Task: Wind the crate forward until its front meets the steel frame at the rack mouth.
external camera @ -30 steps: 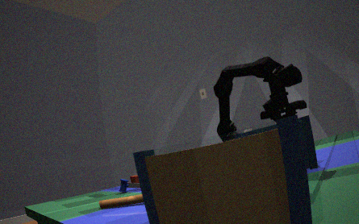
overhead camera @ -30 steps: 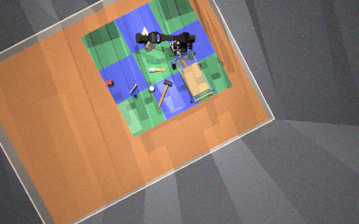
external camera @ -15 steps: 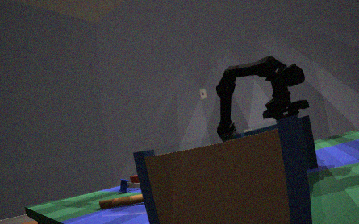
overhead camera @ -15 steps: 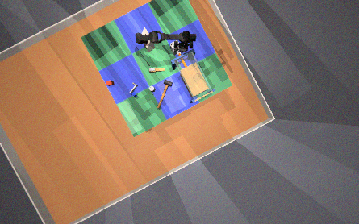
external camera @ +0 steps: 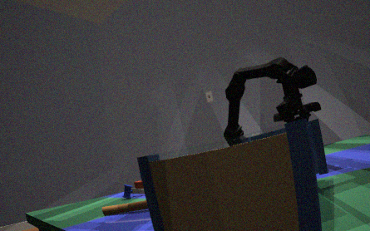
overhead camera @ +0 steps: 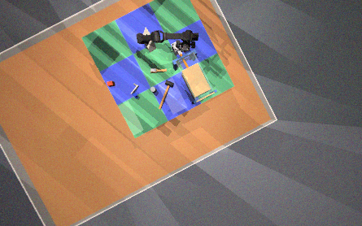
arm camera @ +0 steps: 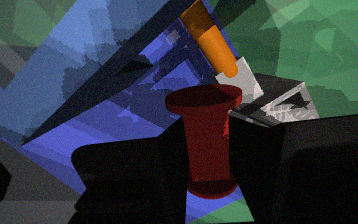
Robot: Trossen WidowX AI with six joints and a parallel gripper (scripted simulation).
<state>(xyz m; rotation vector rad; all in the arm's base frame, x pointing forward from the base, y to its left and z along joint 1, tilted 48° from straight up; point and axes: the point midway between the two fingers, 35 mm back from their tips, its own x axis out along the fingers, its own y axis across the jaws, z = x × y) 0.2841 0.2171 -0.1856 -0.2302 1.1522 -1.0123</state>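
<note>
The red grip lies 20 mm above my gripper tip. From my gripper tip the other things lie so: blue-framed guard cubby 310 mm ahead, 70 mm to the right, 40 mm below; then winch 110 mm behind, 90 mm below, 50 mm to the right; then blue piece 720 mm to the right, 100 mm ahead, 90 mm below.
</note>
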